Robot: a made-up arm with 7 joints. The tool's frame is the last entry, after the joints.
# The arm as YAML. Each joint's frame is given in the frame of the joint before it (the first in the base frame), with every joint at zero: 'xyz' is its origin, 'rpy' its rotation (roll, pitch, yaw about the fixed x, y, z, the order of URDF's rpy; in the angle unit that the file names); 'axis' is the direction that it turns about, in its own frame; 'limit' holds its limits. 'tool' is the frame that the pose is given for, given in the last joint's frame.
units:
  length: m
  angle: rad
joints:
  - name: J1
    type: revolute
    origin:
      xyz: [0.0, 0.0, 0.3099]
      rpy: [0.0, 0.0, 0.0]
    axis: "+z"
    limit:
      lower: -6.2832
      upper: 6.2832
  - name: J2
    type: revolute
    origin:
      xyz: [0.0, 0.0, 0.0]
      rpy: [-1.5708, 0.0, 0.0]
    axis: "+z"
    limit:
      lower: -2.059
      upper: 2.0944
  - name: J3
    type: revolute
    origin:
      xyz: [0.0, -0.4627, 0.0]
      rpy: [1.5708, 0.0, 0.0]
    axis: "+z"
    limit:
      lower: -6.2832
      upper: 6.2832
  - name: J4
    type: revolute
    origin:
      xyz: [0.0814, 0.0, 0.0]
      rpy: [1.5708, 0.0, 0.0]
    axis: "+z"
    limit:
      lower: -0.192
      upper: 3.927
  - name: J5
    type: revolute
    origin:
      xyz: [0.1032, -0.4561, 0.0]
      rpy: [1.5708, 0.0, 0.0]
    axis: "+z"
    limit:
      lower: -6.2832
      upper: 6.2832
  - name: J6
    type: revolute
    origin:
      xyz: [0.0, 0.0, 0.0]
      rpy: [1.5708, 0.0, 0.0]
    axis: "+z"
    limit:
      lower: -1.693
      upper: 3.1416
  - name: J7
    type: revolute
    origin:
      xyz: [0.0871, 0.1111, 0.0]
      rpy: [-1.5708, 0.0, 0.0]
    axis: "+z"
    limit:
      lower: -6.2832
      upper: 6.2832
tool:
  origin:
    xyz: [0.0, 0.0, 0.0]
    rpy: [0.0, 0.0, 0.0]
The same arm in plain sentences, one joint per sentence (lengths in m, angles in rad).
The arm has seven revolute joints in a row. What follows holds with every joint at zero, and every direction is one of the base frame's.
The first joint is mounted 0.3099 m along +z from the base frame's origin and turns about +z, from -6.2832 to 6.2832 rad.
The second joint is mounted at the same point as the first joint and turns about +y, from -2.059 to 2.0944 rad.
The third joint is mounted 0.4627 m along +z from the second joint and turns about +z, from -6.2832 to 6.2832 rad.
The fourth joint is mounted 0.0814 m along +x from the third joint and turns about -y, from -0.192 to 3.927 rad.
The fifth joint is mounted 0.1032 m along +x and 0.4561 m along -z from the fourth joint and turns about -z, from -6.2832 to 6.2832 rad.
The sixth joint is mounted at the same point as the fifth joint and turns about +y, from -1.693 to 3.1416 rad.
The seventh joint is mounted 0.0871 m along +x and 0.1111 m along -z from the sixth joint and turns about -z, from -6.2832 to 6.2832 rad.
The tool frame, which is the frame that the pose is given for, is mounted at the same point as the seventh joint; its axes are the base frame's turned by roll -3.1416, pitch 0 and yaw 0 rad (as in URDF: about the fixed x, then y, then z).

